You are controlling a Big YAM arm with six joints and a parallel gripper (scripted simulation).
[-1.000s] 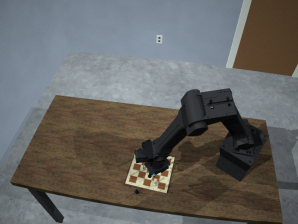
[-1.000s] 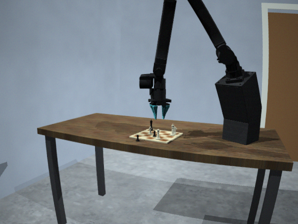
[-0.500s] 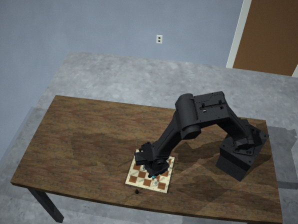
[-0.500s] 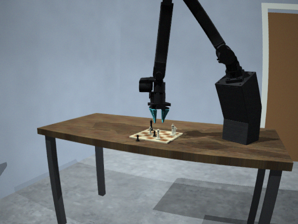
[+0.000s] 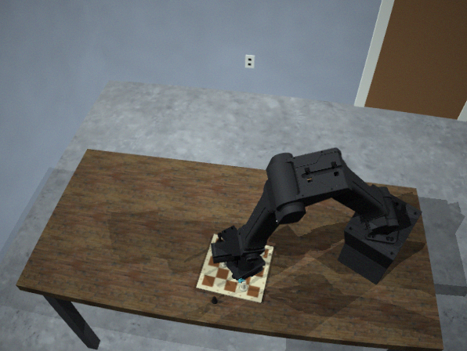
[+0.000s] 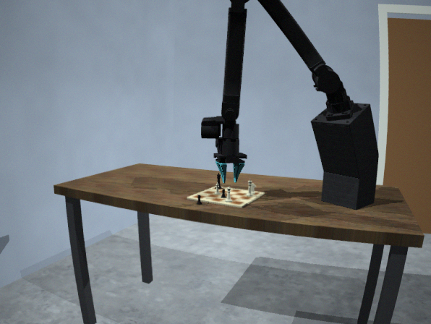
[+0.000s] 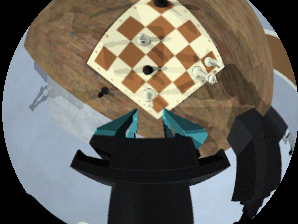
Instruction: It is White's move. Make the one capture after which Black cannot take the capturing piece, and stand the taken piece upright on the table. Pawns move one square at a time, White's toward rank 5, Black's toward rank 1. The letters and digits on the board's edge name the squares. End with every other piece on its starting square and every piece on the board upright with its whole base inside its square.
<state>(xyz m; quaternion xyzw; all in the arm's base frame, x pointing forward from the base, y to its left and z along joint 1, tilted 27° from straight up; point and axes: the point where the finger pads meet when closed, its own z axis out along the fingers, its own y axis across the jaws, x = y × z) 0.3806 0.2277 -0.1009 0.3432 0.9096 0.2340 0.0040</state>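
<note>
My hand is 50 mm short of the chessboard, 70 mm to the left of it and 80 mm above it. Round my hand: tall black piece 140 mm ahead, 140 mm to the right, 40 mm below; tall white piece 20 mm behind, 110 mm to the right, 40 mm below.
</note>
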